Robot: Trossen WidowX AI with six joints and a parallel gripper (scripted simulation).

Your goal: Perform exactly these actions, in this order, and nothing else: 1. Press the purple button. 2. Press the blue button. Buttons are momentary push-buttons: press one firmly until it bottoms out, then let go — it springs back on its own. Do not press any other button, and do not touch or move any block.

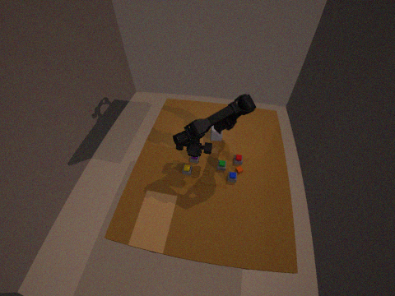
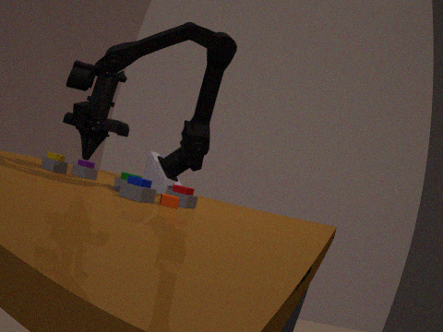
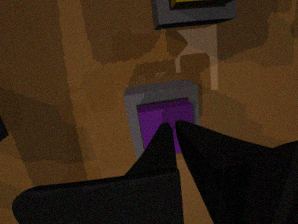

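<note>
The purple button is 1 cm below my gripper tip. From my gripper tip the other things lie so: blue button 9 cm ahead, 22 cm to the left, 1 cm below; then yellow button 8 cm ahead, 3 cm to the right, 1 cm below; then green button 2 cm ahead, 16 cm to the left, 1 cm below.
</note>
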